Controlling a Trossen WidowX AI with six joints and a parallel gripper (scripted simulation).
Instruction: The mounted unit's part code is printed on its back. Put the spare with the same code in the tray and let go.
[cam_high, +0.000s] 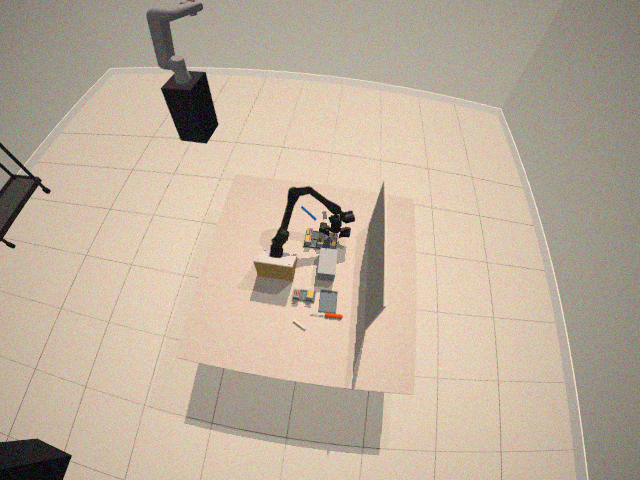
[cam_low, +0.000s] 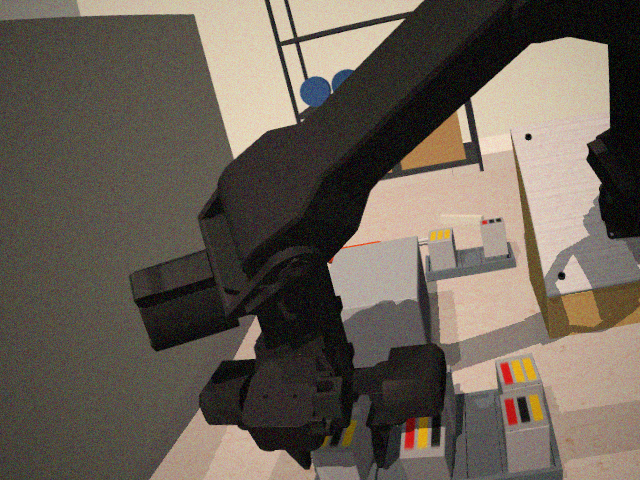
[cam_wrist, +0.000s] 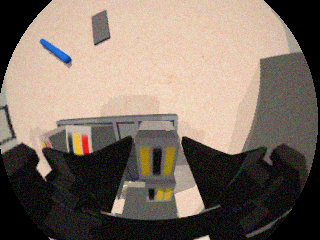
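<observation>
Right now the grey spare block is 2 cm above my gripper tip. Also, from my gripper tip: grey mounted unit: 1 cm behind, 20 cm to the right, 3 cm above; blue pen: 19 cm behind, 15 cm to the left, 1 cm below; tall grey wall panel: 24 cm ahead, 19 cm to the right, 21 cm above.
</observation>
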